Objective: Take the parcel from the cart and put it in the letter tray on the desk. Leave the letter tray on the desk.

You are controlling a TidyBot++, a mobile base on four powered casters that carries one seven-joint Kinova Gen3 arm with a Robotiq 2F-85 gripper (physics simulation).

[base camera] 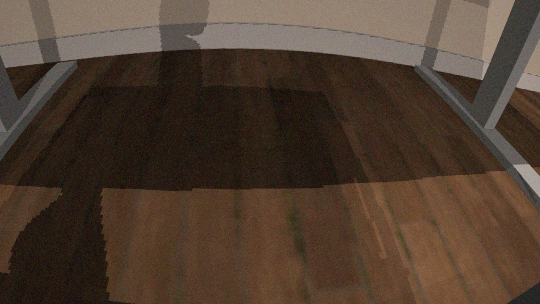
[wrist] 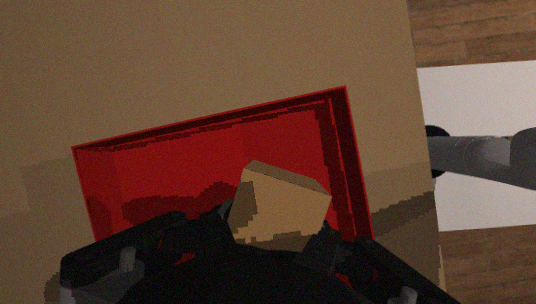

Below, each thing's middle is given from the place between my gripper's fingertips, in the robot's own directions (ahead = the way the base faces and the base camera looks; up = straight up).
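Distances counted from my hand: cardboard parcel (wrist: 274, 209), 1 cm ahead of it, 2 cm to the left of it, 2 cm above it; red letter tray (wrist: 190, 166), 6 cm ahead of it, 3 cm to the left of it, 12 cm below it. Going by their middles, the parcel is the nearest to my hand of the things named here.
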